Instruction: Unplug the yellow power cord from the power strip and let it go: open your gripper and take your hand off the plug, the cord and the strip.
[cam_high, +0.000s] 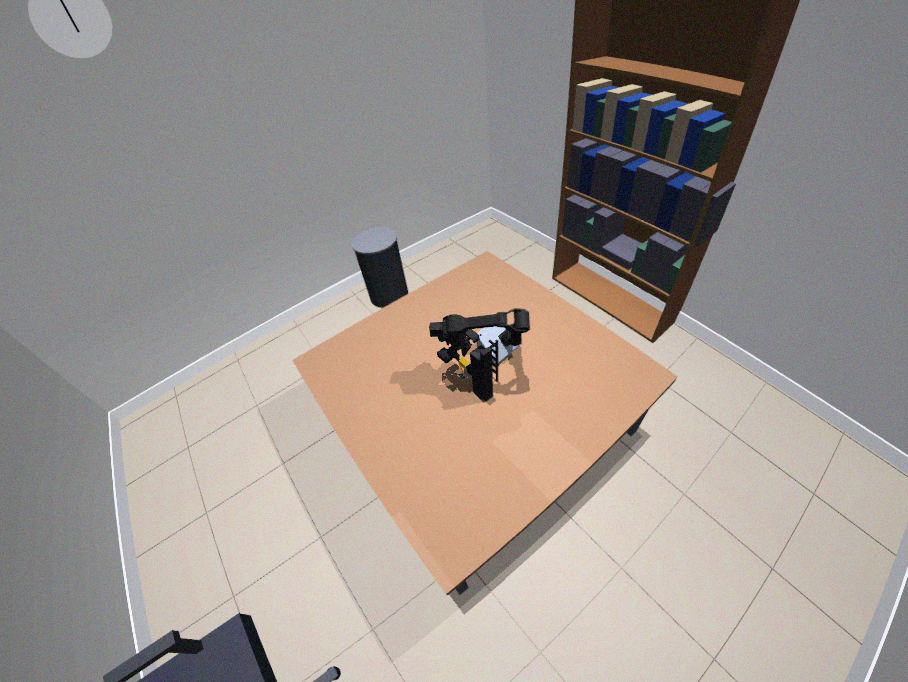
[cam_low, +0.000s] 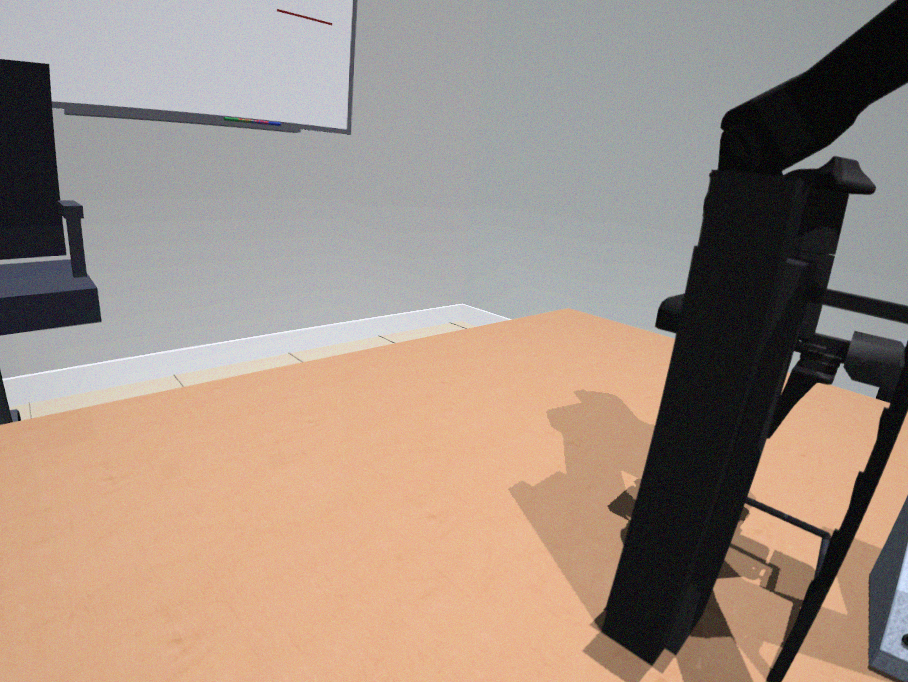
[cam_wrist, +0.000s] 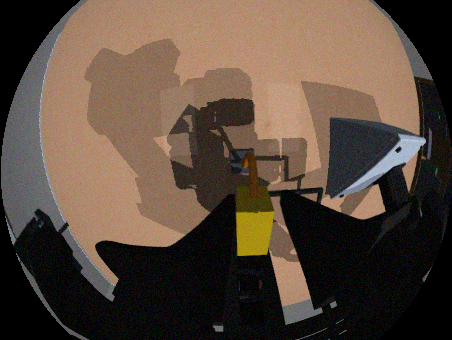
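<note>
The yellow plug is 5 cm to the left of my gripper tip. Also, from my gripper tip: black stand: 2 cm ahead, 17 cm to the left, 4 cm above.
</note>
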